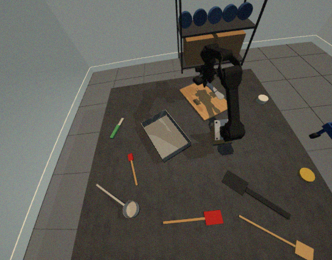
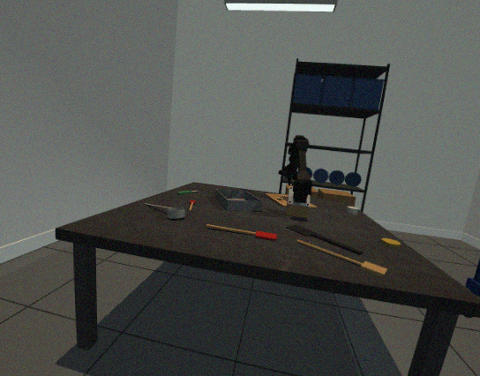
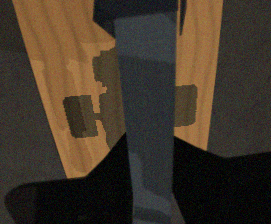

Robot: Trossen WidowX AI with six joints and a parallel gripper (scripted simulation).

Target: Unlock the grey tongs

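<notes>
The wooden board is 100 mm below my gripper tip and 10 mm to the left of it. The rest, counted from my gripper tip: metal roasting tin: 340 mm ahead, 270 mm to the left, 80 mm below; then yellow disc: 650 mm to the left, 360 mm behind, 100 mm below; then black spatula: 680 mm to the left, 110 mm below, 50 mm behind.
</notes>
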